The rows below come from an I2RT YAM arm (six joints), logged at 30 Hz.
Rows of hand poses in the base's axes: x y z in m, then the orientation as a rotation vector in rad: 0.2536, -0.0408, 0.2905, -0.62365, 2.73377, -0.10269; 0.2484, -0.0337, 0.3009, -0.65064, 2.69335, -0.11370; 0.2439, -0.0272, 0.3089, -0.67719, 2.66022, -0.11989; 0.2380, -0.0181, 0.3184, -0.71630, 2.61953, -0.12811; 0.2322, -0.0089, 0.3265, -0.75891, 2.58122, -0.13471; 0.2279, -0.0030, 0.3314, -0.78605, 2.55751, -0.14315; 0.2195, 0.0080, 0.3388, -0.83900, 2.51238, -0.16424; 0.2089, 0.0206, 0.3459, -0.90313, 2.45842, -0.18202; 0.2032, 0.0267, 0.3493, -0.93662, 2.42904, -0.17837; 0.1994, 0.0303, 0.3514, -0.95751, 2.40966, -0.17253; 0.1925, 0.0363, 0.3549, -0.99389, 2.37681, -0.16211; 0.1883, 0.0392, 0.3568, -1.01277, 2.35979, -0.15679; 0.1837, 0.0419, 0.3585, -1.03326, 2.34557, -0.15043
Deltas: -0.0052, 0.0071, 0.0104, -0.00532, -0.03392, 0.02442; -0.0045, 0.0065, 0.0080, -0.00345, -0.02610, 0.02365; -0.0059, 0.0091, 0.0095, -0.00624, -0.03004, 0.03371; -0.0058, 0.0092, 0.0081, -0.00669, -0.02596, 0.03620; -0.0043, 0.0059, 0.0049, -0.00754, -0.01615, 0.02240; -0.0084, 0.0110, 0.0074, -0.01868, -0.03026, 0.04301; -0.0106, 0.0126, 0.0071, -0.01842, -0.03295, 0.05388; -0.0057, 0.0061, 0.0034, -0.00089, -0.01508, 0.03123; -0.0038, 0.0036, 0.0021, 0.00199, -0.00935, 0.02062; -0.0069, 0.0060, 0.0035, 0.00321, -0.01493, 0.03588; -0.0042, 0.0029, 0.0019, 0.00149, -0.00749, 0.01869; -0.0046, 0.0027, 0.0017, 0.00090, -0.00409, 0.01908
